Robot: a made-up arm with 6 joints.
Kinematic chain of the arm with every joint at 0, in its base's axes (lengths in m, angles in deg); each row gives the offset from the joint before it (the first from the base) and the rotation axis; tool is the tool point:
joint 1: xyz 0 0 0.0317 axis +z
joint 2: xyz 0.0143 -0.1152 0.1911 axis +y
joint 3: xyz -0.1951 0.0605 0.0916 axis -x
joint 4: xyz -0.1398 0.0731 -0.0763 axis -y
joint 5: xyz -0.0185 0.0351 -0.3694 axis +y
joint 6: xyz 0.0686 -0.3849 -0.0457 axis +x
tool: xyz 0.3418 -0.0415 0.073
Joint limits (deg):
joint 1: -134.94..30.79
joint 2: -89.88..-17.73
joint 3: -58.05..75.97
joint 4: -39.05..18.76
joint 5: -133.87..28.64
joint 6: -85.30..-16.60
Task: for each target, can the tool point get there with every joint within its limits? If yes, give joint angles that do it. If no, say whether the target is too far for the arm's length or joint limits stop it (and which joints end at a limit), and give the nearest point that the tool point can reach.
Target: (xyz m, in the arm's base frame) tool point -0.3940 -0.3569 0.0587
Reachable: yes | joints -91.47 -72.57 9.19 -15.48 2.76 -48.44
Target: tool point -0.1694 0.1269 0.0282
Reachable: yes | joints -116.90 -47.08 -40.99 12.77 -59.93 -56.53
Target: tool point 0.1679 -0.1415 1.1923
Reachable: no: joint limits stop it (at a limit: joint 1, joint 2, joint 3, joint 4, joint 6) | nearest point 0.1421 -0.2543 0.5696 | short by 0.633 m
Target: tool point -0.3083 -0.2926 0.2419
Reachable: yes | joints -27.43 -30.66 47.35 -24.40 -42.09 -57.60
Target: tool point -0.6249 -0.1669 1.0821
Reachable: no: joint limits stop it (at a limit: joint 3, joint 4, joint 6) | nearest point -0.5215 -0.1393 0.5507 | short by 0.542 m
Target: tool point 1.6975 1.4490 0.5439
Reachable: no: too far | nearest point 0.4597 0.5905 0.3314 | short by 1.521 m
